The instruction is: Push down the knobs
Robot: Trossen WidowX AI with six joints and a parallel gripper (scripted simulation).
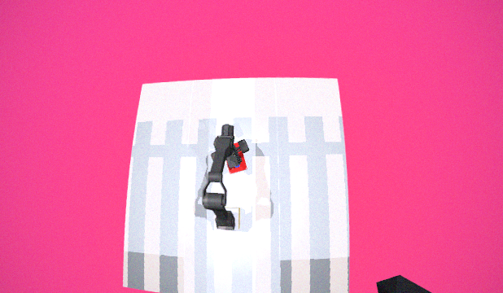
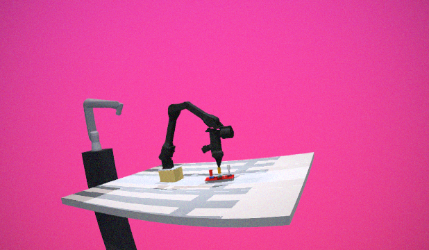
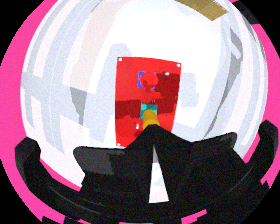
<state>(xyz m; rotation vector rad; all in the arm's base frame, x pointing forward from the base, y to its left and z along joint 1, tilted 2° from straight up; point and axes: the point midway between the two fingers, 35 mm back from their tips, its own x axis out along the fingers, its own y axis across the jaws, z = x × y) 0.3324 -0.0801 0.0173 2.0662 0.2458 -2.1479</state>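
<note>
Now: gripper tip 2 cm above the yellow knob.
</note>
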